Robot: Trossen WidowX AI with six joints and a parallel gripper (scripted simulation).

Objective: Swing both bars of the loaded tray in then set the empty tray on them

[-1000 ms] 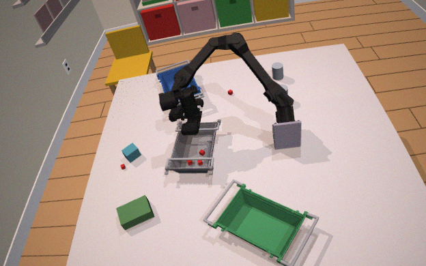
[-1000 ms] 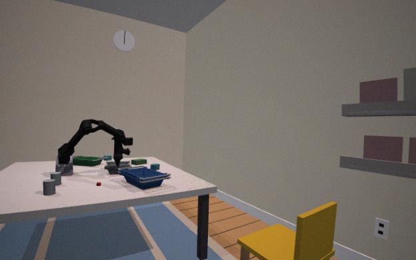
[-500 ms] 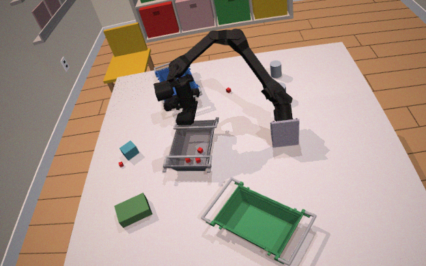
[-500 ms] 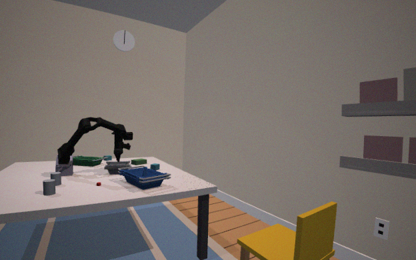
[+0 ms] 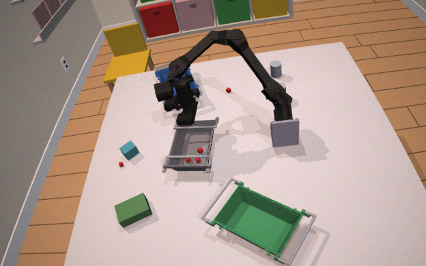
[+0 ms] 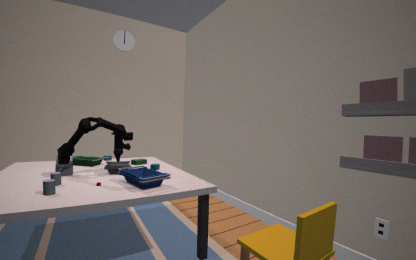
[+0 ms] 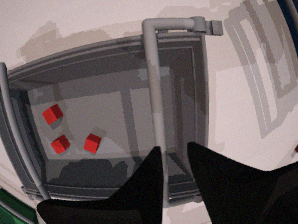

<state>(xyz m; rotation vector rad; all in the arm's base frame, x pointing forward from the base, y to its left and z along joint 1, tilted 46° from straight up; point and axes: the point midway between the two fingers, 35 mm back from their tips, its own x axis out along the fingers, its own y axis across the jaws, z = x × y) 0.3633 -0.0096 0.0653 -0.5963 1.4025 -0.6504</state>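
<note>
Right now my gripper tip is 430 mm to the right of the green tray, 250 mm past it and 40 mm above it. Also, from my gripper tip: green block: 370 mm to the left, 210 mm ahead, 70 mm below.
</note>
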